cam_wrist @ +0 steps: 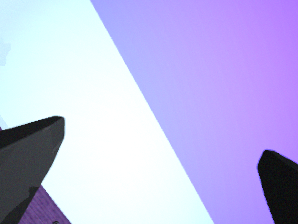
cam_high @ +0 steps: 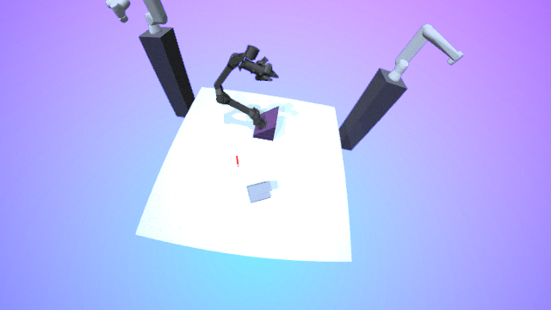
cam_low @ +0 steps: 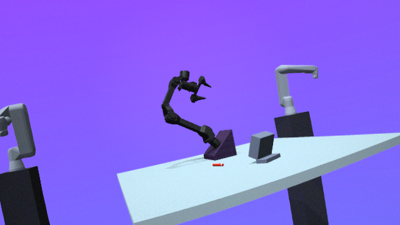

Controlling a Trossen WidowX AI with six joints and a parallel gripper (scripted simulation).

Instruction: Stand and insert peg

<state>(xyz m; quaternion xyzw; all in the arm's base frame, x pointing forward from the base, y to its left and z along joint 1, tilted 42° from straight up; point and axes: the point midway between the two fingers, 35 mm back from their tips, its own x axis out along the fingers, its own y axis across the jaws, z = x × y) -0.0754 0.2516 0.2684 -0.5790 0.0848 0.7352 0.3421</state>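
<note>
Right now the red peg is 43 cm below my gripper tip, 37 cm ahead of it and 16 cm to the right of it. Round my gripper tip: low foot: 57 cm ahead, 43 cm below, 2 cm to the left; grey sloped panel: 55 cm ahead, 36 cm below, 1 cm to the left.
</note>
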